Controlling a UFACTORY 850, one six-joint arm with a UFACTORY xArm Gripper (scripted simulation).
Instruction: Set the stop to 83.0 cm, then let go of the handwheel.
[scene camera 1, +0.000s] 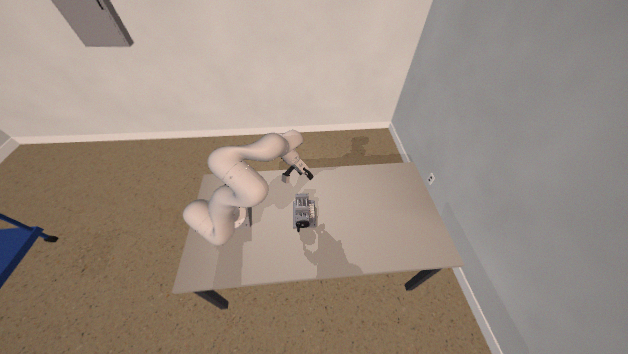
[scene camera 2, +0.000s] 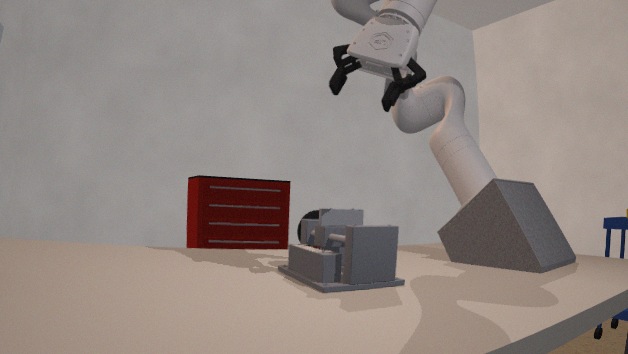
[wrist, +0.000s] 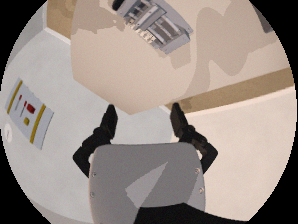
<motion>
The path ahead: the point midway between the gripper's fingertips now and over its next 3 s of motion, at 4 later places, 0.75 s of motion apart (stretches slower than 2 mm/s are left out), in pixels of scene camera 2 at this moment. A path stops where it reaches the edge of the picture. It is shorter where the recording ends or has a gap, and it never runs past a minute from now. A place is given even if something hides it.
My gripper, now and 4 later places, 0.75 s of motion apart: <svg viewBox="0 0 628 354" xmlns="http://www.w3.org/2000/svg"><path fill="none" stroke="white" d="M358 98L329 130L321 155L323 165L302 166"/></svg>
</motion>
